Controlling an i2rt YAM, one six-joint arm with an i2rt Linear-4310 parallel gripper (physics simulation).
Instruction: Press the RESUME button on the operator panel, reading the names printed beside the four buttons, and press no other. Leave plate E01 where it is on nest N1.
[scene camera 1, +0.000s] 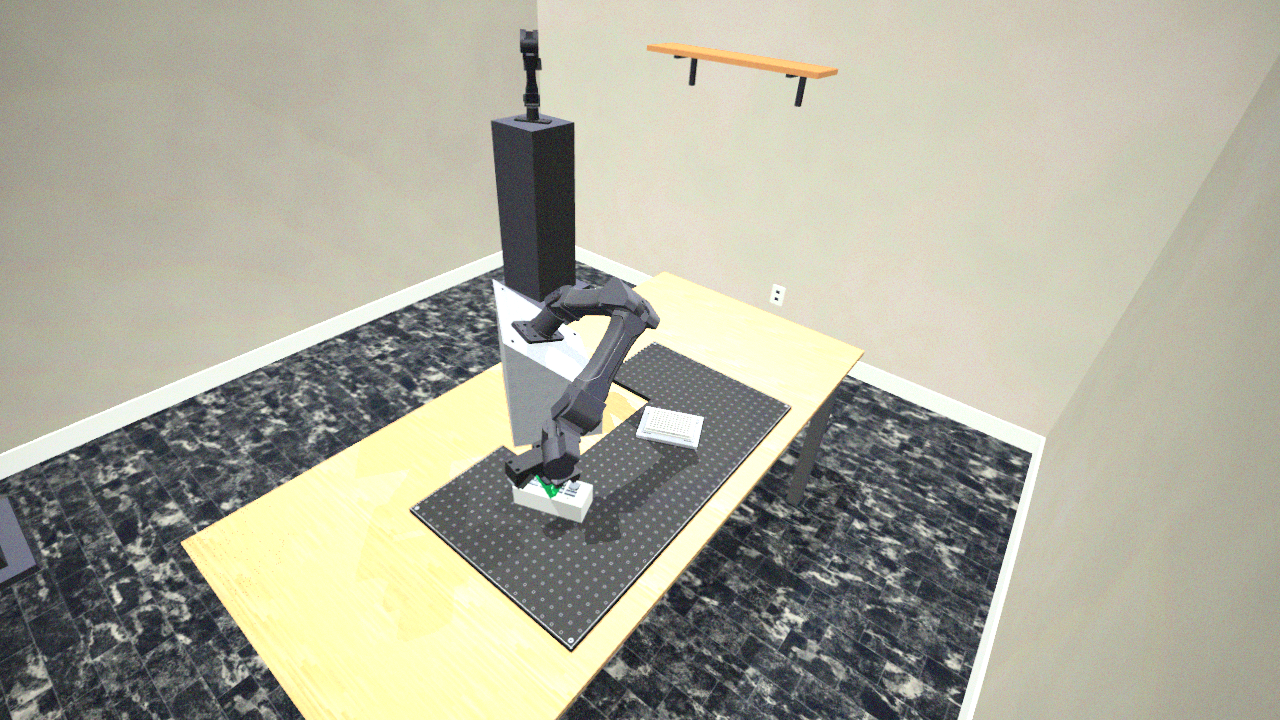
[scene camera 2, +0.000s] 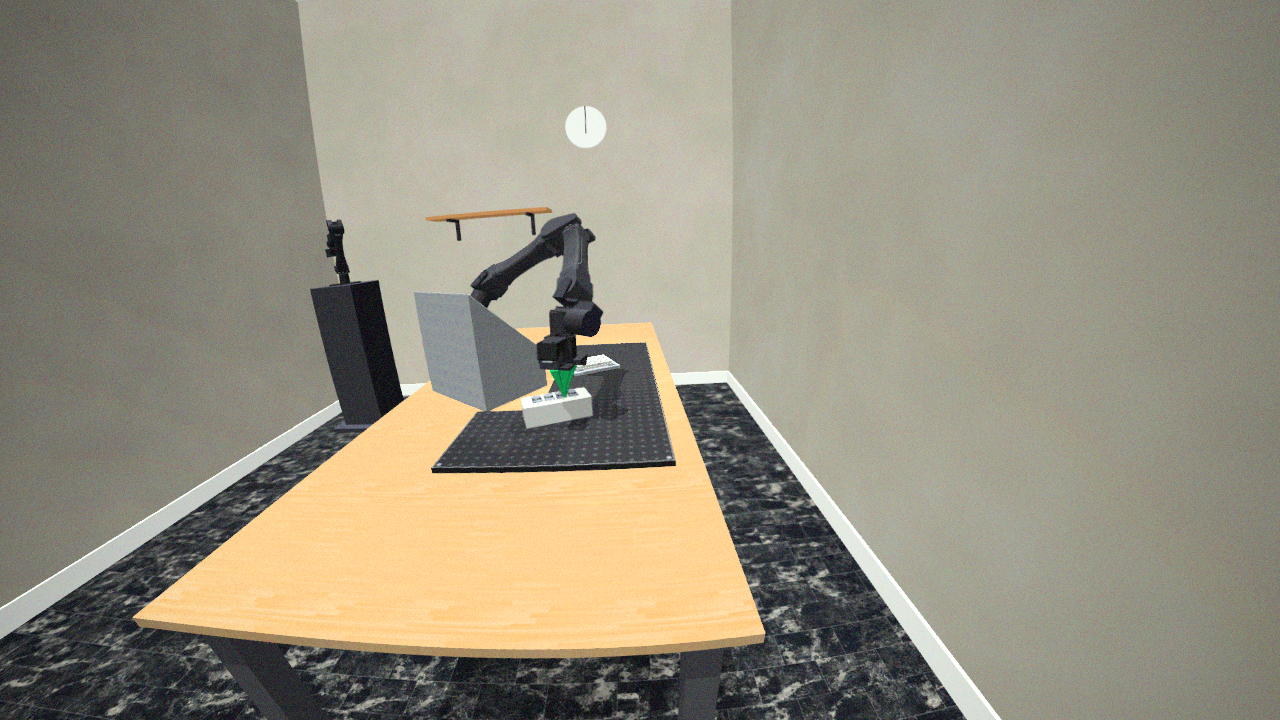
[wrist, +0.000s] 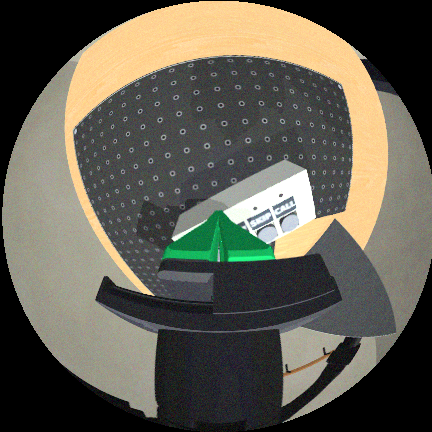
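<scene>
The white operator panel is a box on the dark perforated board. In the wrist view the SKIP button and the CALL button show with their names; the RESUME and RETRY buttons are hidden behind the fingers. My gripper is shut and empty, its green fingers together and pointing down at the panel's top, on the side away from CALL. I cannot tell whether the tips touch a button. The white plate E01 sits on its nest farther along the board.
The dark perforated board lies on the wooden table. The grey slanted arm mount stands beside the panel. A dark pedestal with a small arm stands beyond the table.
</scene>
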